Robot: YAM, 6 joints.
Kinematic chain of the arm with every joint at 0, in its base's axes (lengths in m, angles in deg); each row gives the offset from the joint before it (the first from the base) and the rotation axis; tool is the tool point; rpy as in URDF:
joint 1: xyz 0 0 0.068 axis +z
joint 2: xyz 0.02 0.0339 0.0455 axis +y
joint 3: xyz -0.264 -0.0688 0 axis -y
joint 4: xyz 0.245 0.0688 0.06 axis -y
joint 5: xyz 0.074 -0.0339 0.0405 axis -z
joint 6: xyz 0.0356 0 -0.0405 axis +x
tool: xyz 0 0 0 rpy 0 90 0
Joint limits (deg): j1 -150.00..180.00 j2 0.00..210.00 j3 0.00..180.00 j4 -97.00..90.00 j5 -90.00..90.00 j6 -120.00..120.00
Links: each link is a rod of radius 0.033 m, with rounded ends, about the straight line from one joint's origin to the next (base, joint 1, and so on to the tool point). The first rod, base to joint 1, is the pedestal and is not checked.
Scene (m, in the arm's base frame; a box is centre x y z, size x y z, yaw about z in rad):
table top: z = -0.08
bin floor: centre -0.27 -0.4 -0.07 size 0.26 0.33 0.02 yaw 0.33
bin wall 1: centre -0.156 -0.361 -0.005 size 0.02 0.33 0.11 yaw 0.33
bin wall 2: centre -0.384 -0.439 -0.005 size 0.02 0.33 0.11 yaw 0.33
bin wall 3: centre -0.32 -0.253 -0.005 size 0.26 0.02 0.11 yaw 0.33
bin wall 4: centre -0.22 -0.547 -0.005 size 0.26 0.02 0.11 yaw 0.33
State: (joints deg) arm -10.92 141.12 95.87 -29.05 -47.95 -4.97
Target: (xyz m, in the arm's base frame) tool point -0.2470 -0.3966 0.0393
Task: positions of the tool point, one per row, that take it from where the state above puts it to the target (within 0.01 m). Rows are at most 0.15 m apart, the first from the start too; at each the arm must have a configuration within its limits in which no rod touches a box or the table.
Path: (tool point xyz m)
1: 0.4525 -0.1721 0.0902
2: 0.4119 -0.2773 0.1292
3: 0.3438 -0.3697 0.1697
4: 0.2532 -0.4416 0.2114
5: 0.1467 -0.4873 0.2536
6: 0.0326 -0.5033 0.2960
7: -0.0803 -0.4889 0.3379
8: -0.1490 -0.4892 0.2346
9: -0.2076 -0.4565 0.1327
10: -0.2470 -0.3966 0.0393

